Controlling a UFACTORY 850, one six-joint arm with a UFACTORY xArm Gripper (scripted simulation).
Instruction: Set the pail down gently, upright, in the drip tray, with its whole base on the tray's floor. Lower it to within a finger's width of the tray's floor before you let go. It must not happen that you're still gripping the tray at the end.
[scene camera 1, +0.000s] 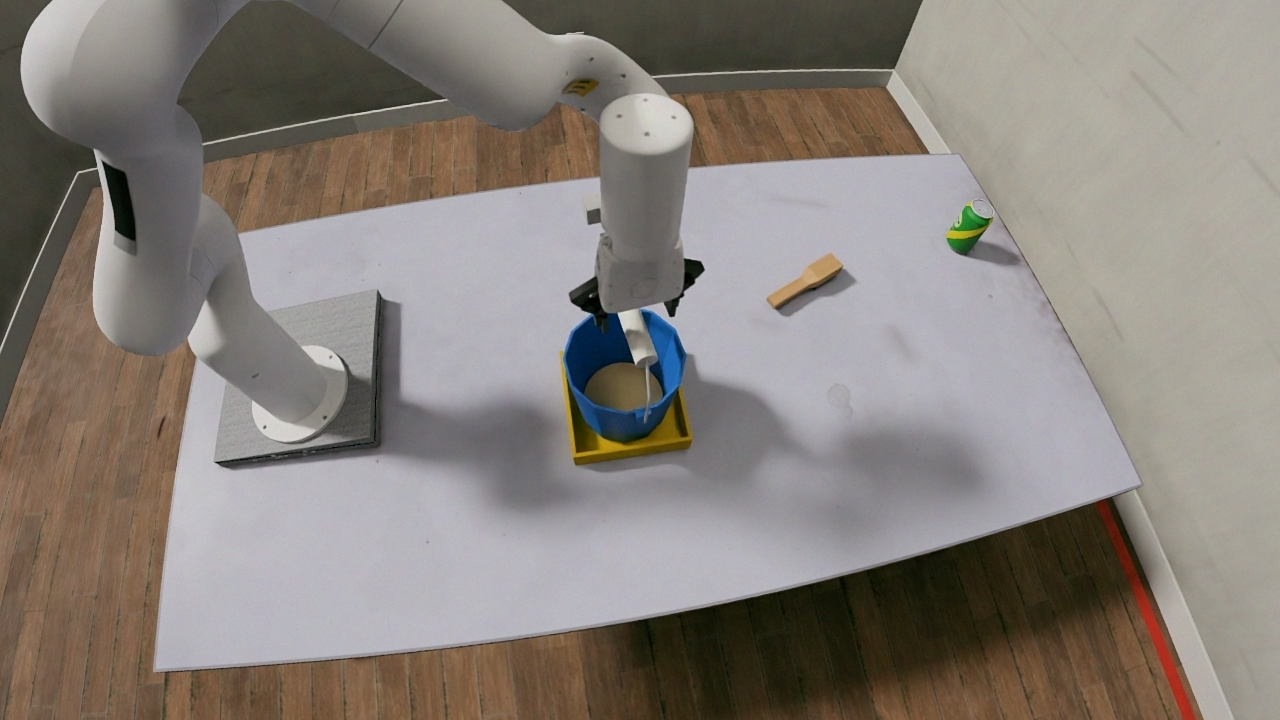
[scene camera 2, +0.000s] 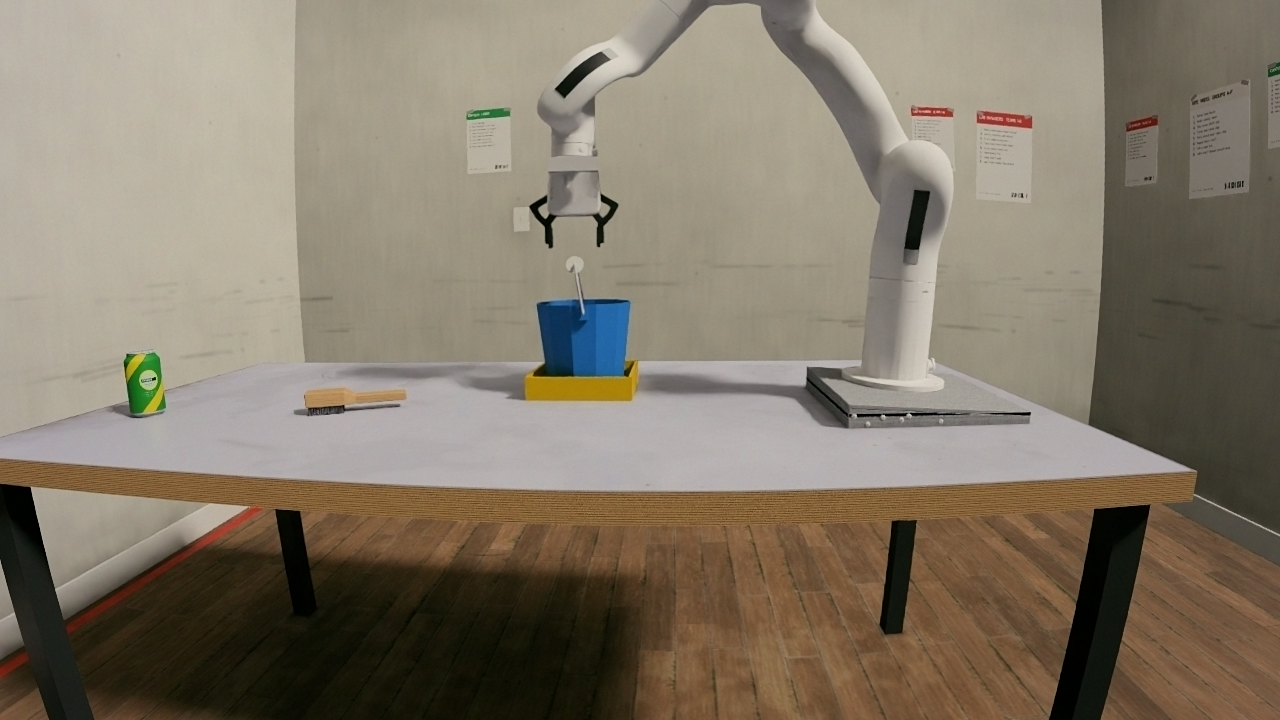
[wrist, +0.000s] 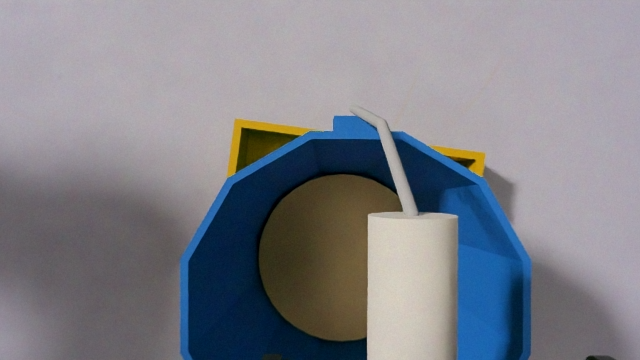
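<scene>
In the wrist view a wooden brush is out of frame; scene camera 1 and scene camera 2 both show the brush. On the brush, (scene camera 1: 816, 274) and (scene camera 2: 344, 388) are the same spot. A yellow drip tray is visible in scene camera 1 (673, 433), and likewise in scene camera 2 and the wrist view. On the tray, (scene camera 2: 538, 387) and (wrist: 448, 157) are the same spot.
</scene>
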